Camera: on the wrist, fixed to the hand. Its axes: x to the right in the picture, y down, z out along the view.
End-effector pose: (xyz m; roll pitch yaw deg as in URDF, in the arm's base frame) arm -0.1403 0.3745 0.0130 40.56 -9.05 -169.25
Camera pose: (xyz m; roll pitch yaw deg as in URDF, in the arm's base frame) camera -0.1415 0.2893 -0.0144 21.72 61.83 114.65
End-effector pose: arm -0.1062 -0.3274 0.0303 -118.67 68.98 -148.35
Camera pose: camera -0.1551 -0.2534 0.0179 -87.27 -22.40 -141.31
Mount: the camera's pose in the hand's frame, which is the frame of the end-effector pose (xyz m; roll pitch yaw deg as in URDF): 0.0126 0.0441 -0.0769 4.63 22.15 -91.65
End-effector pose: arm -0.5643 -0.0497 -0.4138 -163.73 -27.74 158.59
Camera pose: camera -0.5247 0.0034 -0.3535 150.56 -32.51 -89.64
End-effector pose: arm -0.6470 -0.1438 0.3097 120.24 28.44 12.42
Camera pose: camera -0.6100 -0.0904 0.3713 -139.61 31.58 124.04
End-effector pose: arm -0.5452 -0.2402 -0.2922 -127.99 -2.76 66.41
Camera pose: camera -0.4600 -0.2643 -0.2790 170.11 -73.60 171.39
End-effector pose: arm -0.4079 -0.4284 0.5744 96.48 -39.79 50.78
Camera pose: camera -0.4784 -0.4018 0.6228 125.89 43.73 92.31
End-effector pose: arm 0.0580 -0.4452 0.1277 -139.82 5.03 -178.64
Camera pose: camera 0.0408 -0.3623 0.1568 -166.85 -62.17 -94.92
